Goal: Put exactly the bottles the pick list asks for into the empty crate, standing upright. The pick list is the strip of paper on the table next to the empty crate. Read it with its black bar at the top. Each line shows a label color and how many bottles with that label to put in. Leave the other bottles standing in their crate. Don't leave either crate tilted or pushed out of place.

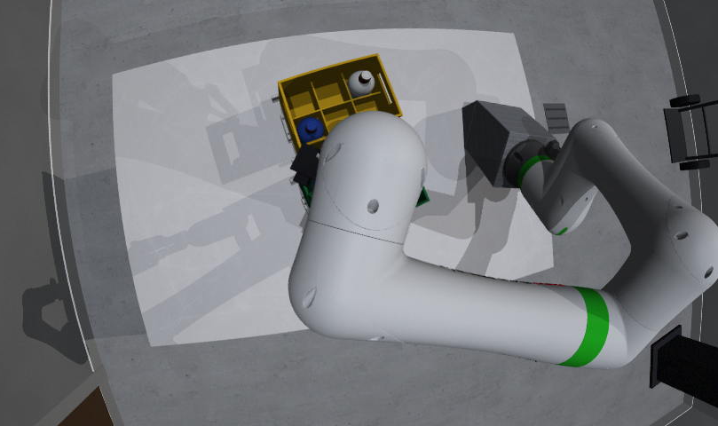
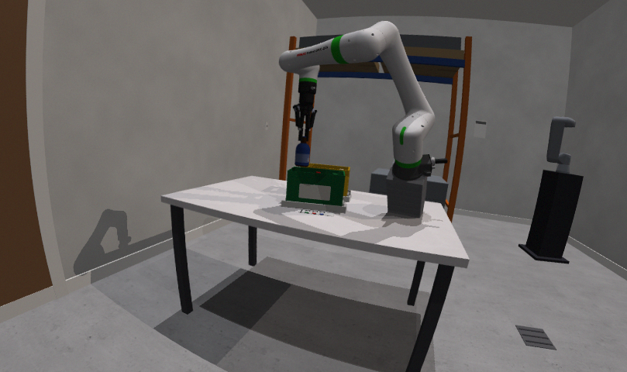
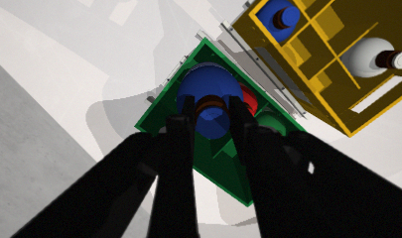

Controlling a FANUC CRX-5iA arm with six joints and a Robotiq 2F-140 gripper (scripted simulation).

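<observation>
The blue-label bottle lies 8 cm below my hand. Also, from my hand: red bottle: 9 cm behind, 2 cm to the right, 26 cm below; green crate: 10 cm behind, 3 cm to the left, 27 cm below; green-label bottle: 17 cm behind, 3 cm to the right, 26 cm below.
</observation>
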